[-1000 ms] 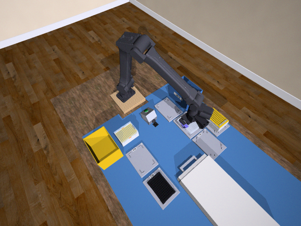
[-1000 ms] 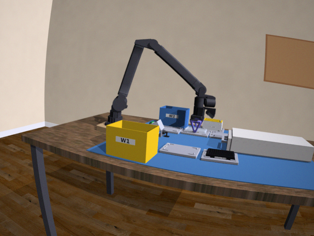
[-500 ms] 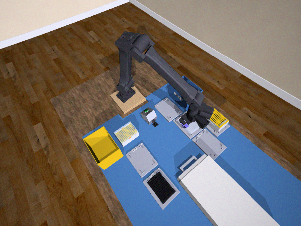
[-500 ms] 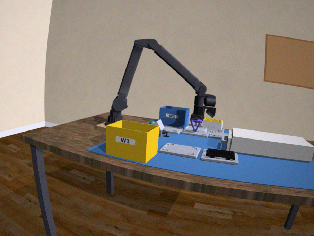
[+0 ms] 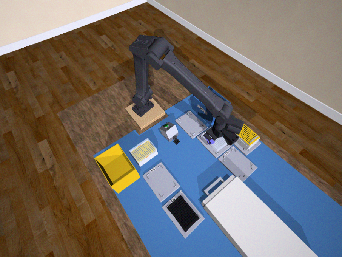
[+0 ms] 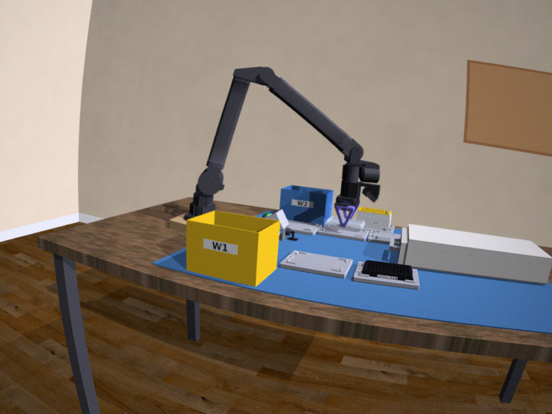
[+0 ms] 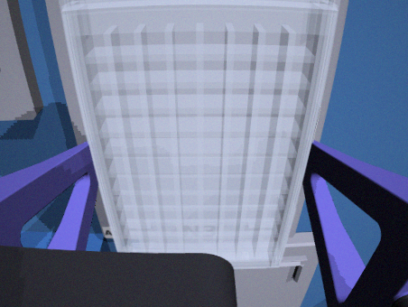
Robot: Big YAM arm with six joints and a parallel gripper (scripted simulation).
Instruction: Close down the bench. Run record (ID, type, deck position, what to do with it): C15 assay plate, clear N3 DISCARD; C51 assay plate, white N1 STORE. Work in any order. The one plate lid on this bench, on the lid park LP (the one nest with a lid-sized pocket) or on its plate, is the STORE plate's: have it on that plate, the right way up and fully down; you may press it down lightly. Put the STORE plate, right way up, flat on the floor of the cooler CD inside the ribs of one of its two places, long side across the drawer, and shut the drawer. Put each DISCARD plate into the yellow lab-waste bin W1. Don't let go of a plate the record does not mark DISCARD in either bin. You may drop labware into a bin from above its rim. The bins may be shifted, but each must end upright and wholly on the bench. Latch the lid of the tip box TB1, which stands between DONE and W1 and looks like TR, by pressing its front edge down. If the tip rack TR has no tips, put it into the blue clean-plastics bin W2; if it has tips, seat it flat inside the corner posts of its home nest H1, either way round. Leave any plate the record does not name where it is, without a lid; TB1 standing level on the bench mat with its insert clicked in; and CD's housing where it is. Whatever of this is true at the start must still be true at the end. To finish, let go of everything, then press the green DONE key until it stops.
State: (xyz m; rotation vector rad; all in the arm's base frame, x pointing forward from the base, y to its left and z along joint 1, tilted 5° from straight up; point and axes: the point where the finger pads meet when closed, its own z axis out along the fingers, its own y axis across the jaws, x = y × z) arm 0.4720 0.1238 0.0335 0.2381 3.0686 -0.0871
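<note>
The grey nest N3 is 4 cm below my hand. From my hand the other things lie so: N3 label (7 cm behind, 3 cm below, 1 cm to the left); clear assay plate (right at my hand); tip rack TR (12 cm to the left, 10 cm ahead, 1 cm above).
</note>
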